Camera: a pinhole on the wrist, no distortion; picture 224 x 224 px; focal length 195.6 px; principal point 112.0 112.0 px. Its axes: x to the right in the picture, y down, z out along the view. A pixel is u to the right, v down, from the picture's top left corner.
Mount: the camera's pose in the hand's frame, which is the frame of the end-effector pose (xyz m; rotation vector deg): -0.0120 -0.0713 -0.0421 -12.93 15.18 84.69
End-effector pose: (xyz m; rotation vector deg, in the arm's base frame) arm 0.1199 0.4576 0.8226 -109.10 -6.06 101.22
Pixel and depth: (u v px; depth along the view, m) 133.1 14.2 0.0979
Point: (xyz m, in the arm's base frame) 0.0915 0.5195 0.8004
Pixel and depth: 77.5 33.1 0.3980
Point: -0.1864 0.6614 0.6924
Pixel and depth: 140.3 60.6 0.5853
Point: -0.3681 0.5333 0.5939
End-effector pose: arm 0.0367 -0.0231 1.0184 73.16 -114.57 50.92
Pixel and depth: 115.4 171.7 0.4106
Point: -0.0319 -0.2120 0.7018
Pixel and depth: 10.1 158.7 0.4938
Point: 0.1589 -0.4058 0.6474
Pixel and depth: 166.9 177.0 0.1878
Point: 0.0052 -0.0724 0.8884
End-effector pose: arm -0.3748 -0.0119 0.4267 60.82 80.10 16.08
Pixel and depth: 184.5 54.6 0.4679
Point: 0.0596 0.0714 0.4306
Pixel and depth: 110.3 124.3 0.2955
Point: -0.1596 -0.1200 0.4117
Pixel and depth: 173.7 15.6 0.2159
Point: -0.2055 0.0319 0.3696
